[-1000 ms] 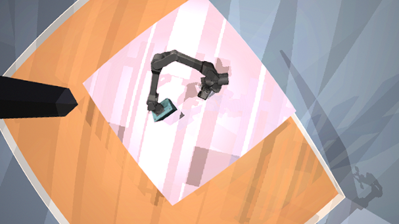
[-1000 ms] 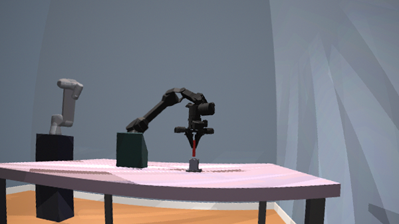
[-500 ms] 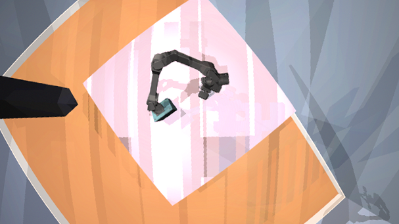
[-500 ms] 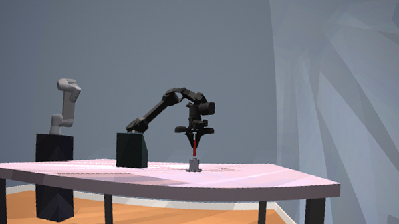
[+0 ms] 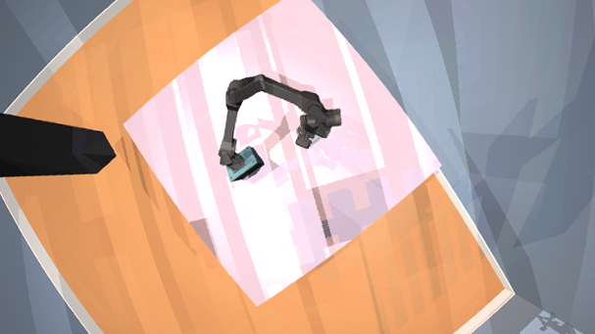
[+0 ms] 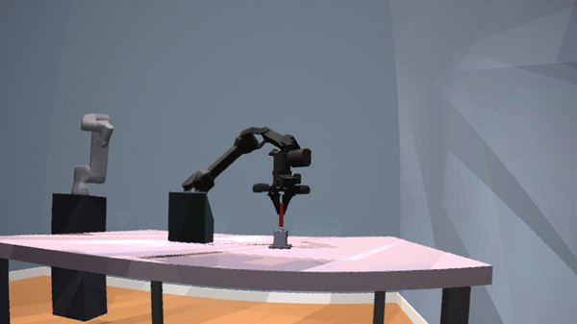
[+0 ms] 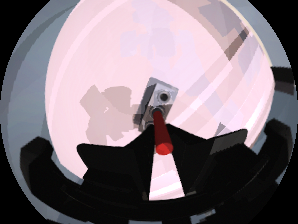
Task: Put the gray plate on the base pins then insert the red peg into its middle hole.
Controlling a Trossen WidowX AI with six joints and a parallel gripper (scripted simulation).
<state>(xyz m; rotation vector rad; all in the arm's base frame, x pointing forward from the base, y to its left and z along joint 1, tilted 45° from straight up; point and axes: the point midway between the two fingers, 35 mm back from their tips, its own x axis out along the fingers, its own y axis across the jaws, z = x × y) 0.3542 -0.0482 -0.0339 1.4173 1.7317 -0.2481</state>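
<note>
The gray plate is 7 cm below my gripper tip. Also, from my gripper tip: dark base (10 cm below); red peg (right at my gripper tip).
</note>
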